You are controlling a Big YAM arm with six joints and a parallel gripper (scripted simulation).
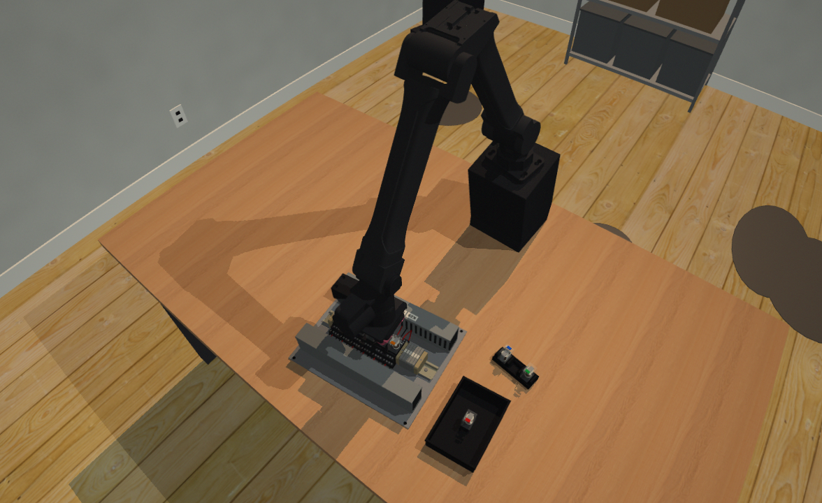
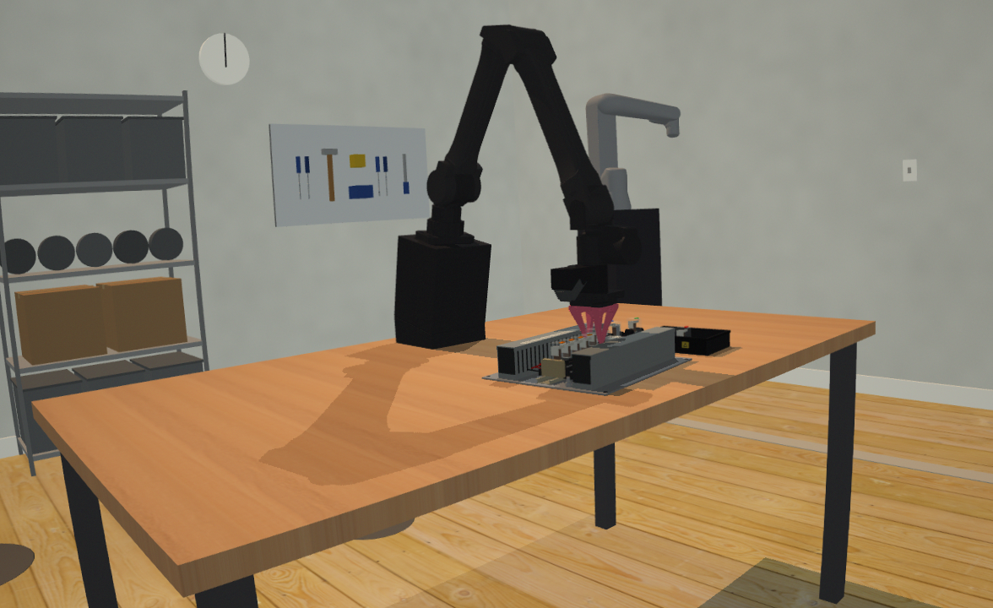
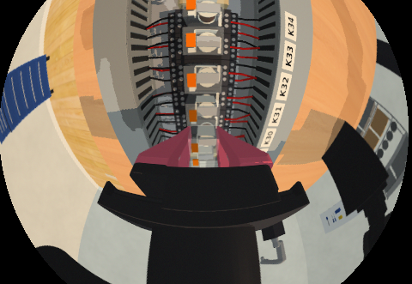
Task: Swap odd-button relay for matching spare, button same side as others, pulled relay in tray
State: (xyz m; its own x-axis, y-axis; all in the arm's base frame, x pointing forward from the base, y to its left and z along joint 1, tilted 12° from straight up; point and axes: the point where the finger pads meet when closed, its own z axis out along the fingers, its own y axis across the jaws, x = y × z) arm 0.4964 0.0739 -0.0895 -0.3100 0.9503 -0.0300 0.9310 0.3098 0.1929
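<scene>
Right now my hand is 10 mm short of the grey relay panel, 20 mm to the left of it and 60 mm above it. Also, from my hand: blue-button relay: 180 mm behind, 200 mm to the left, 30 mm below; black tray: 10 mm behind, 250 mm to the left, 40 mm below; black spare holder: 180 mm behind, 230 mm to the left, 50 mm below.
</scene>
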